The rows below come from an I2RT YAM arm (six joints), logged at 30 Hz.
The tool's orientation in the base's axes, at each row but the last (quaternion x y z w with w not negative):
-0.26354 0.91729 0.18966 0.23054
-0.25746 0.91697 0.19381 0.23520
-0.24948 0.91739 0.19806 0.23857
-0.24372 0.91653 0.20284 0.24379
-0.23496 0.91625 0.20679 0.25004
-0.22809 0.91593 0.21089 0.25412
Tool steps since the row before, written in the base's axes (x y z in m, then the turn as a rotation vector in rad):
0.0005 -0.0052 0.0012 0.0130 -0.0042 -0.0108
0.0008 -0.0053 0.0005 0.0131 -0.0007 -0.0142
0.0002 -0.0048 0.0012 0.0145 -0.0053 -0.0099
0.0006 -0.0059 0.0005 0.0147 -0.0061 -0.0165
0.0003 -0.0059 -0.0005 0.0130 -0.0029 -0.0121
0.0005 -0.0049 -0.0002 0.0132 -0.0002 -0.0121
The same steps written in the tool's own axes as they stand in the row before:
0.0011 -0.0041 -0.0033 -0.0025 -0.0132 0.0111
0.0011 -0.0045 -0.0027 -0.0021 -0.0113 0.0156
0.0009 -0.0036 -0.0032 -0.0038 -0.0147 0.0104
0.0013 -0.0049 -0.0031 -0.0001 -0.0171 0.0153
0.0020 -0.0050 -0.0024 -0.0023 -0.0124 0.0128
0.0013 -0.0043 -0.0021 -0.0033 -0.0104 0.0142

